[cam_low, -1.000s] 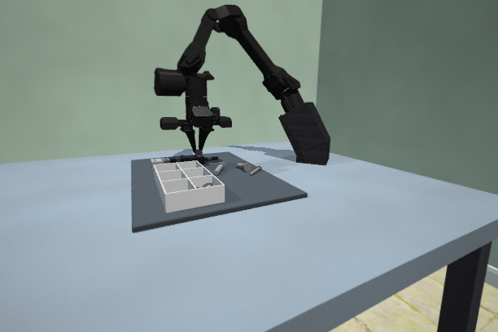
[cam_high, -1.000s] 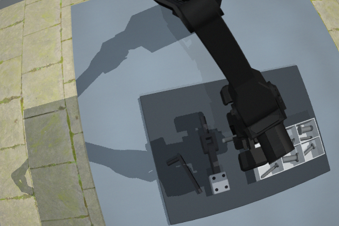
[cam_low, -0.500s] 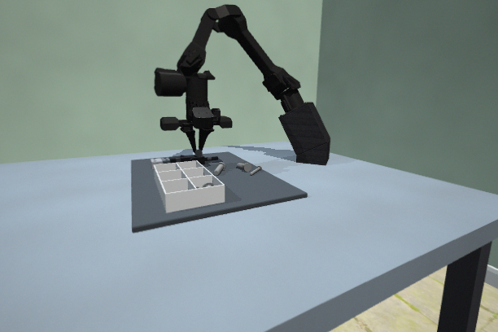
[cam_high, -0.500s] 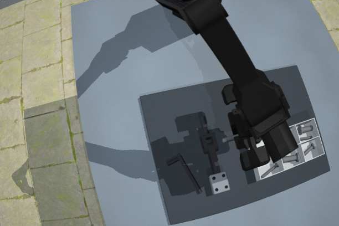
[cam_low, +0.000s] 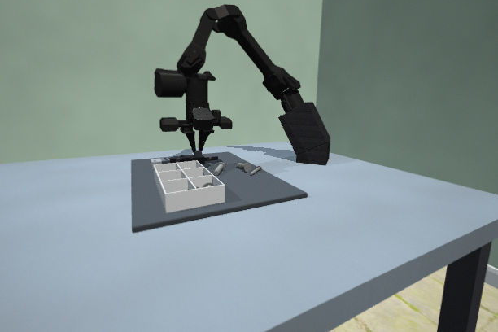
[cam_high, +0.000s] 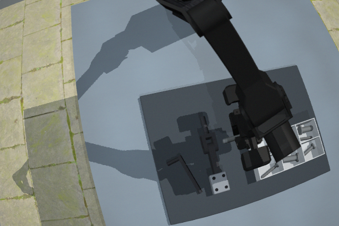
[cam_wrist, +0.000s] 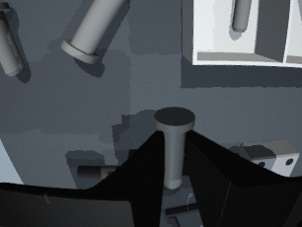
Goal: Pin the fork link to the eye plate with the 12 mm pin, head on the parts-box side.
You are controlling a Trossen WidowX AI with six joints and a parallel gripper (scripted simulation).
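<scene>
Right now my hand is 20 mm short of the eye plate bar, 60 mm to the left of it and 70 mm above it. The rest, counted from my hand: dark L-shaped bar 40 mm ahead, 140 mm to the right, 80 mm below; headed pin 10 mm to the right, 30 mm below; base block 100 mm ahead, 60 mm to the right, 60 mm below.
</scene>
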